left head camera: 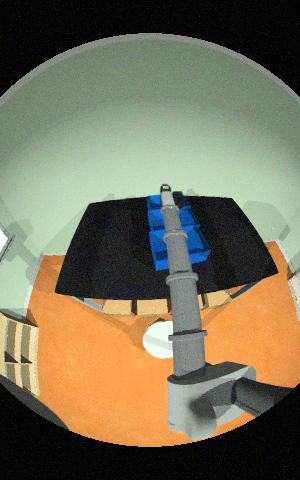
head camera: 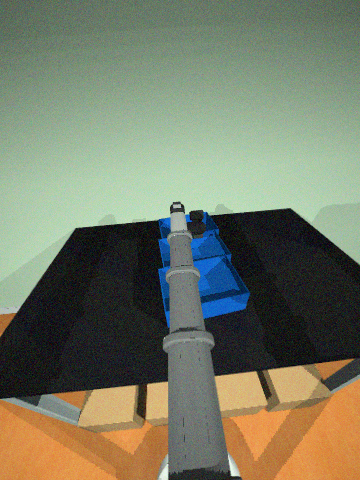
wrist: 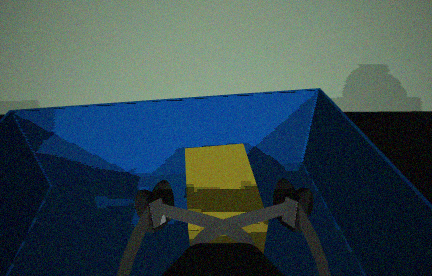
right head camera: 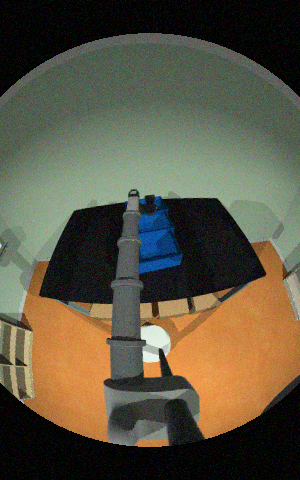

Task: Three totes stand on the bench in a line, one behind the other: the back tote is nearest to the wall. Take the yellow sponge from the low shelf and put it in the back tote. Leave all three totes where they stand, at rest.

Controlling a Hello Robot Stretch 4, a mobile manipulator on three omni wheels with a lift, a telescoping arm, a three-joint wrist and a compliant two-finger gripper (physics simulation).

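Frame: origin at the robot's base, x ahead, y left, z up, level; centimetres.
Seen in the pictures: gripper, between the fingertips: [wrist: 223, 195]; robot's base, origin of its link: [left head camera: 162, 338] [right head camera: 150, 342].
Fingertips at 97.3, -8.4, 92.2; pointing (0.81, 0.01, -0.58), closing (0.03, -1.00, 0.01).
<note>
Pixels of each thing's middle, then the offset from my fingertips to it, as dx, dy, dz. Level surfaces: height alone.
- yellow sponge, middle of its body: [wrist: 220, 196] +0.7, +0.3, -0.9
- back tote, middle of its body: [wrist: 177, 215] [head camera: 187, 231] [right head camera: 144, 209] [left head camera: 167, 205] -3.4, +3.5, +1.6
- middle tote, middle of its body: [head camera: 192, 254] [right head camera: 146, 226] [left head camera: 171, 222] -23.6, +2.6, +1.6
- front tote, middle of its body: [head camera: 200, 288] [right head camera: 149, 250] [left head camera: 177, 246] -43.7, +1.8, +1.6
- bench, height of its surface: dz -3.4
The yellow sponge [wrist: 216, 167] is in the back tote [wrist: 125, 130] [head camera: 164, 228] in the wrist view, slightly turned, with shadow across its middle. My gripper [wrist: 223, 195] is open, with gaps between the sponge and both fingertips. The crossed finger links cover its near part, and its contact with the tote floor is hidden. The middle tote [head camera: 210, 247] [left head camera: 190, 218] and front tote [head camera: 225, 306] [left head camera: 200, 258] stand in line towards me, upright on the bench [head camera: 110, 300]. My arm covers part of all three totes in the head view.
The wall [head camera: 180, 125] rises behind the bench. Tan boards [head camera: 240, 392] show below the bench's front edge. A white round object [left head camera: 157, 340] is on the floor in front of the bench. A tan rack [left head camera: 34, 355] stands at the left.
</note>
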